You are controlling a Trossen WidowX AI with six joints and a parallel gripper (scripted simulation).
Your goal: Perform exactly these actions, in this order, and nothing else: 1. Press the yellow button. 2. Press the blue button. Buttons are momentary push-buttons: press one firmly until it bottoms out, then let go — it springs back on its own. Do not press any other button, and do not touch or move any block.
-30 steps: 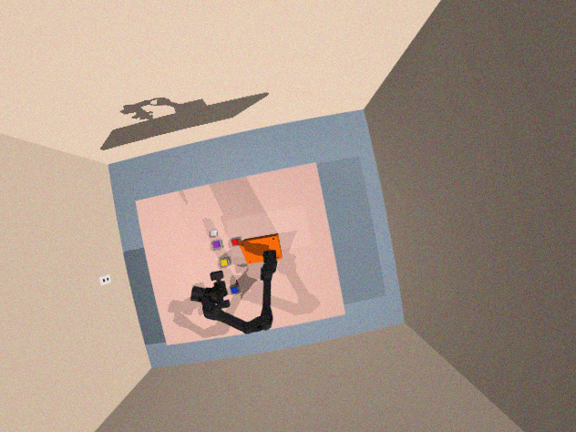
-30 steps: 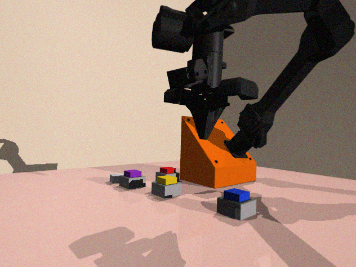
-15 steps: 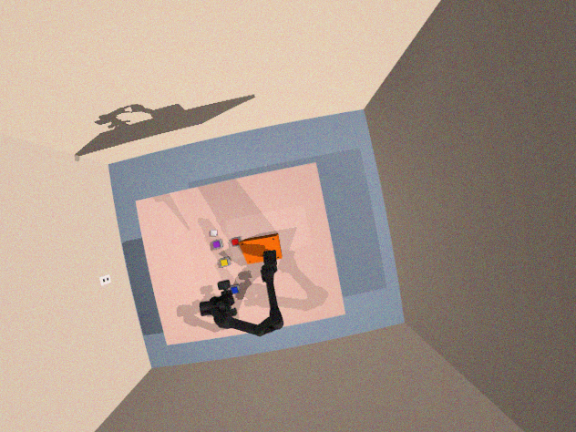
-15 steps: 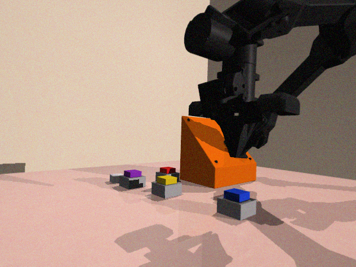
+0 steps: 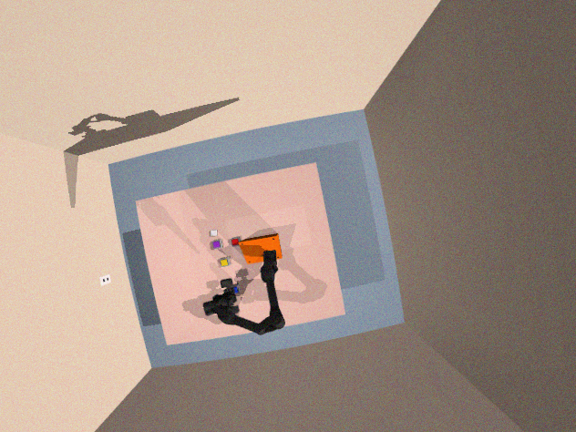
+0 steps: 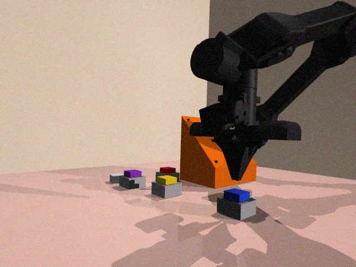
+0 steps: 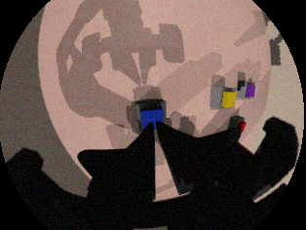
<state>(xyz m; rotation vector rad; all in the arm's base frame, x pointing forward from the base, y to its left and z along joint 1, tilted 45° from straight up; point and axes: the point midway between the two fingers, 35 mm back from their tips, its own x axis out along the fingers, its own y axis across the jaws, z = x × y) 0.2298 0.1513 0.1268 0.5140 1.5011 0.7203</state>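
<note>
My gripper tip is now 3 cm above the blue button. From my gripper tip the other things lie so: yellow button 4 cm ahead, 16 cm to the right, 3 cm below; then purple button 7 cm ahead, 27 cm to the right, 3 cm below; then red button 4 cm behind, 27 cm to the right, 3 cm below.
</note>
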